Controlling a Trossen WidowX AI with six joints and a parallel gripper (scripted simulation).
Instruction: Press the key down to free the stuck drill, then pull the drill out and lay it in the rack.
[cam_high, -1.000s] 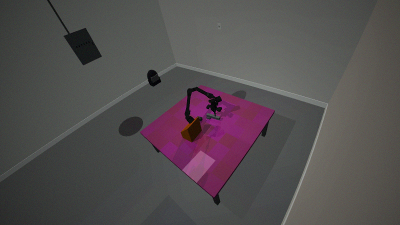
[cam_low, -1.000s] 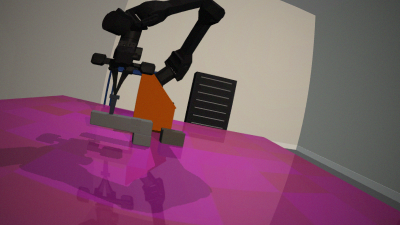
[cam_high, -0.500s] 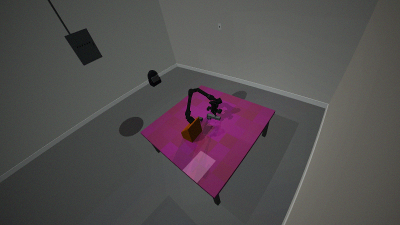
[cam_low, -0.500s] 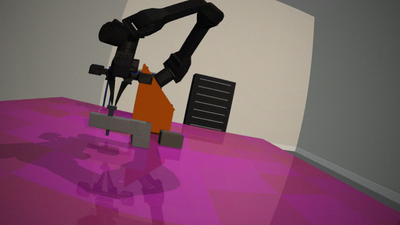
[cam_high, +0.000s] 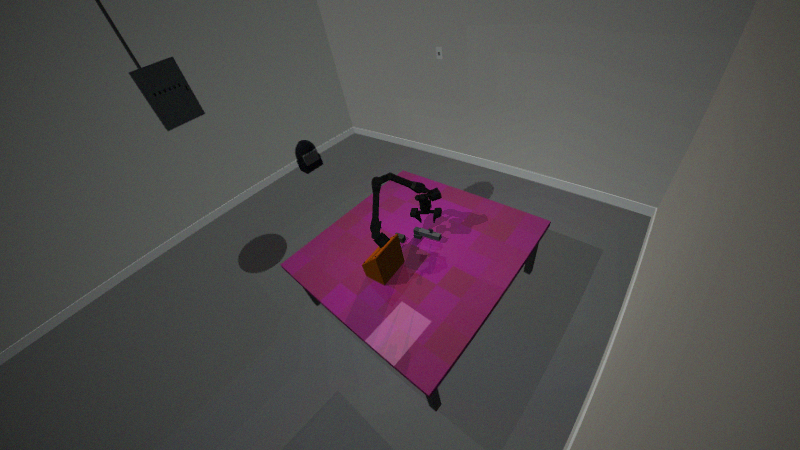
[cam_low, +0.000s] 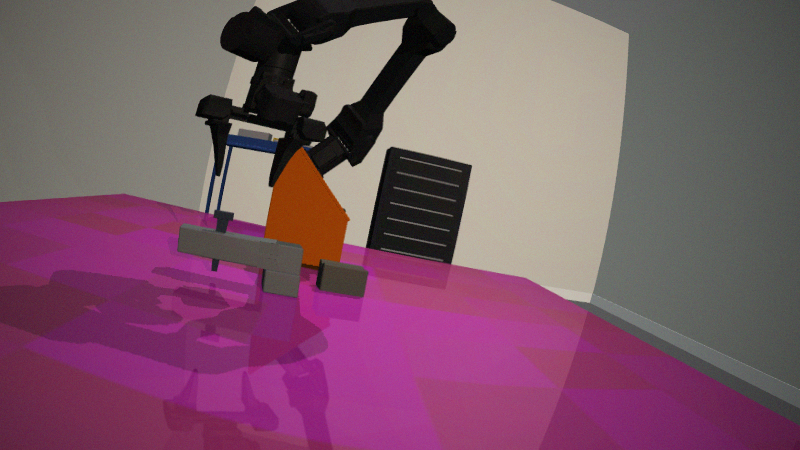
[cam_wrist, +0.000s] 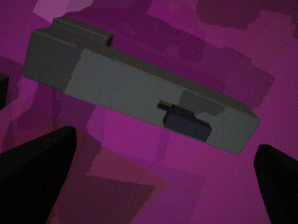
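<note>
My gripper tip is now 90 mm above the drill, 40 mm to the right of it and 20 mm past it. Round my gripper tip: dark key (80 mm below, 20 mm to the right, 10 mm behind); then rack (170 mm to the left, 120 mm below, 110 mm behind); then grey housing (100 mm below, 10 mm to the left, 10 mm behind).
</note>
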